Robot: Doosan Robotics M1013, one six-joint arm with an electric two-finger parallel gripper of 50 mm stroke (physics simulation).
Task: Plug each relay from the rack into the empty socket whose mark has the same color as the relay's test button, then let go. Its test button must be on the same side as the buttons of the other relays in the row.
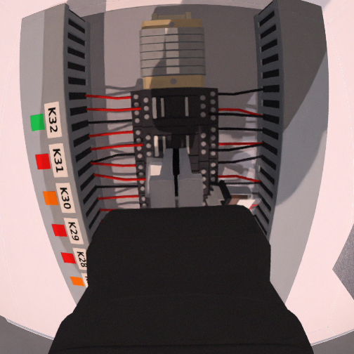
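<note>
My gripper (176, 162) is shut with its two grey fingers together and nothing seen between them, over the socket row at the height of the marks K31 and K30. A tilted piece with grey, brown and white parts (239, 196), which looks like a relay, shows just right of the fingers, partly hidden by the gripper body; its test button cannot be made out. The top socket (175, 107), level with the green mark (37, 122), is empty. The socket below it (158, 142), by the red mark (43, 161), shows bare slots and is partly covered by the fingers.
Slotted wire ducts (76, 117) (270, 115) stand on both sides, with red and black wires running to the sockets. A ribbed grey and tan block (172, 52) stands above the row. An orange mark (51, 198) and red marks (59, 230) (68, 258) follow down the left.
</note>
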